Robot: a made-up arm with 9 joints.
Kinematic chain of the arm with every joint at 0, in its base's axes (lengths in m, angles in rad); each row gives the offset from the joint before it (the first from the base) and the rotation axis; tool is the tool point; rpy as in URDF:
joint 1: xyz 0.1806 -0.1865 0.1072 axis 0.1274 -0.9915 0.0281
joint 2: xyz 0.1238 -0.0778 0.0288 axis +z
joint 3: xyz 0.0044 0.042 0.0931 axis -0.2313 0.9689 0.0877
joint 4: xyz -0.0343 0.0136 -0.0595 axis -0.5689 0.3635 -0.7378
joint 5: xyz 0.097 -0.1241 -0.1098 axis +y
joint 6: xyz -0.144 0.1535 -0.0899 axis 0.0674 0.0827 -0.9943
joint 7: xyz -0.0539 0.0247 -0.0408 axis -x
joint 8: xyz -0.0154 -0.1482 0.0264 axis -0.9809 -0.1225 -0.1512
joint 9: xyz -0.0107 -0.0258 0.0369 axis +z
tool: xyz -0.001 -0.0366 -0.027 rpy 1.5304 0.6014 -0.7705
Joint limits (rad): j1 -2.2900..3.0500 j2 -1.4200..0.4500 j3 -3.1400..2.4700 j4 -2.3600..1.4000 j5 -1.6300..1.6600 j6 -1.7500..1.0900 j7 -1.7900..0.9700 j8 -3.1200..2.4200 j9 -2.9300..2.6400
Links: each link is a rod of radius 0.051 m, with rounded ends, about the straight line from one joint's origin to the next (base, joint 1, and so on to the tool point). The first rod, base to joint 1, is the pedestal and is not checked.
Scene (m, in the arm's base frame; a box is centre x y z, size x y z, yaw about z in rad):
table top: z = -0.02
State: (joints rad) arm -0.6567 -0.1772 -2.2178 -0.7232 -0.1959 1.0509 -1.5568 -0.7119 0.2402
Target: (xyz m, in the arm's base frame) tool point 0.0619 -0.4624 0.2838
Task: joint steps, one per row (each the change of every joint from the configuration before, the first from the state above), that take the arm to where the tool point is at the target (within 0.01 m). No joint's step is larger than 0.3 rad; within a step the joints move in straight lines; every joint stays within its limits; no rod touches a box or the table.
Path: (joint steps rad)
1: 0.2657 -0.2486 -0.1325 -0.1558 0.2907 -0.1063 0.2172 0.0761 -0.0066
2: 0.2657 -0.2485 -0.1324 -0.1559 0.2907 -0.1063 0.2171 0.0761 -0.0066
3: 0.2657 -0.2486 -0.1325 -0.1558 0.2906 -0.1062 0.2172 0.0761 -0.0066
4: 0.2658 -0.2485 -0.1325 -0.1558 0.2907 -0.1063 0.2171 0.0761 -0.0065
5: 0.2657 -0.2486 -0.1325 -0.1559 0.2907 -0.1063 0.2172 0.0761 -0.0066

